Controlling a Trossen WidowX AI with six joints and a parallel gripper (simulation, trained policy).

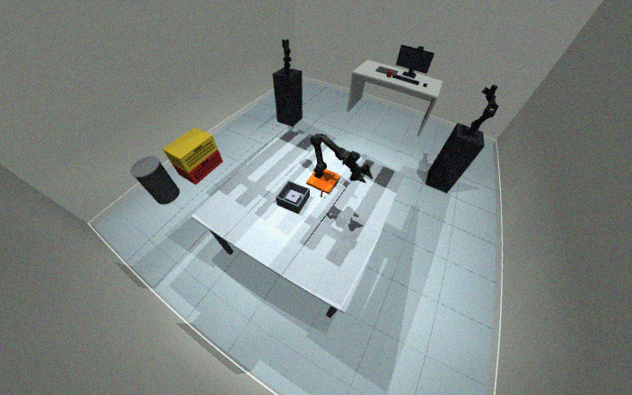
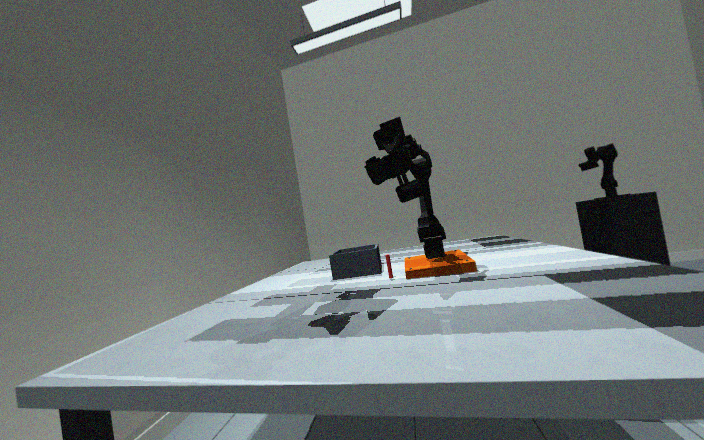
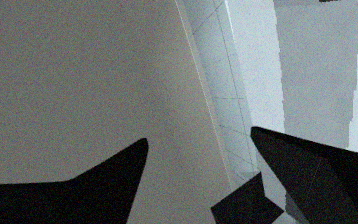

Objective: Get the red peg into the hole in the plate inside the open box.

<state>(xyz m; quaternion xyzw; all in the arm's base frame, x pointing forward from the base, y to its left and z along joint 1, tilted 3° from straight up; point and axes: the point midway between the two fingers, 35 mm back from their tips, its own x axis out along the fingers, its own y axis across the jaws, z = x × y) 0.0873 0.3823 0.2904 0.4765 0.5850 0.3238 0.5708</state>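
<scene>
Now: gripper tip 7 cm short of the thin red peg, 31 cm to the left of it and 25 cm above it. Also, from my gripper tip: pale plate: 22 cm ahead, 49 cm to the right, 25 cm below; then dark box: 22 cm ahead, 49 cm to the right, 27 cm below.
</scene>
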